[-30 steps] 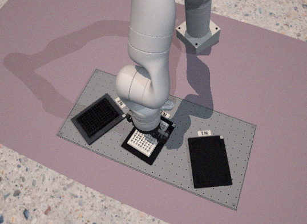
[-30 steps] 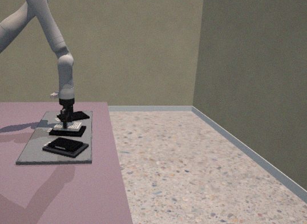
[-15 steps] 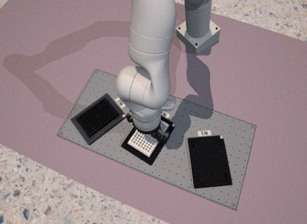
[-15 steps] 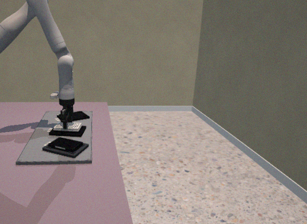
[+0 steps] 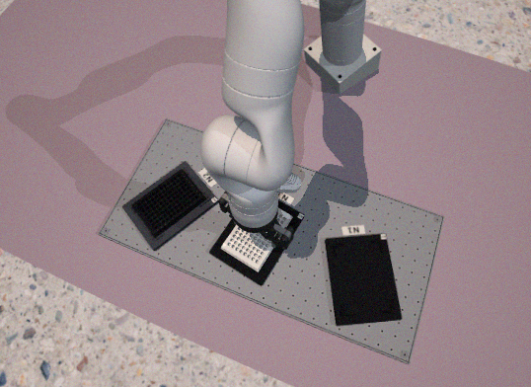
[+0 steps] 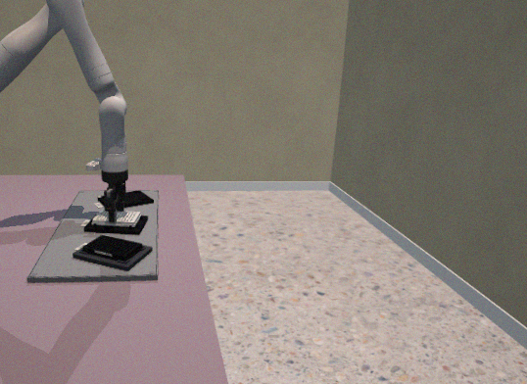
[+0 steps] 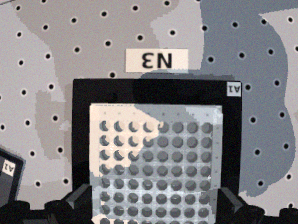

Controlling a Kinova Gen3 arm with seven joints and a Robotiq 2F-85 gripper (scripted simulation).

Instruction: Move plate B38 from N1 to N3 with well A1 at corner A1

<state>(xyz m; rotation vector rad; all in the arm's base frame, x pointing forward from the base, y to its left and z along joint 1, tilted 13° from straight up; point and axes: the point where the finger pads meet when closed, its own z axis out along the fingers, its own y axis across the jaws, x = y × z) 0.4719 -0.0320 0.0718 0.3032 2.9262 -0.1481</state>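
Right now the plate B38 is 1 cm below my hand. From my hand the other things lie so: N3 label: 9 cm behind, 2 cm to the left, 3 cm below; then landing nest N3: 3 cm below; then A1 corner mark: 6 cm behind, 7 cm to the left, 2 cm below.
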